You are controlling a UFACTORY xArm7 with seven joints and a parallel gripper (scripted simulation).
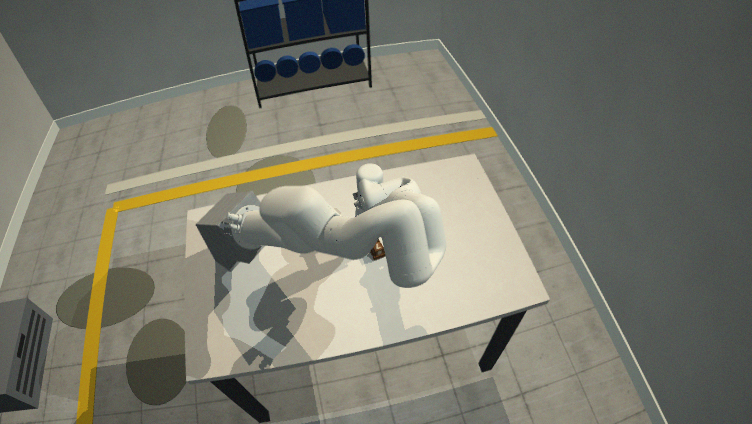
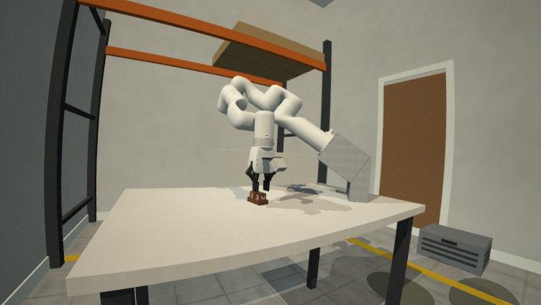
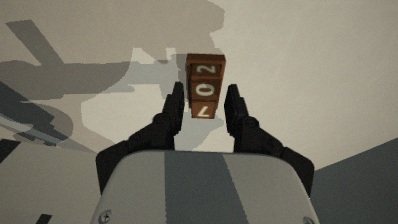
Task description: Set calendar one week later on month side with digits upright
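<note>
The brown wooden tray lies 60 mm below my hand and 20 mm to the right of it.
</note>
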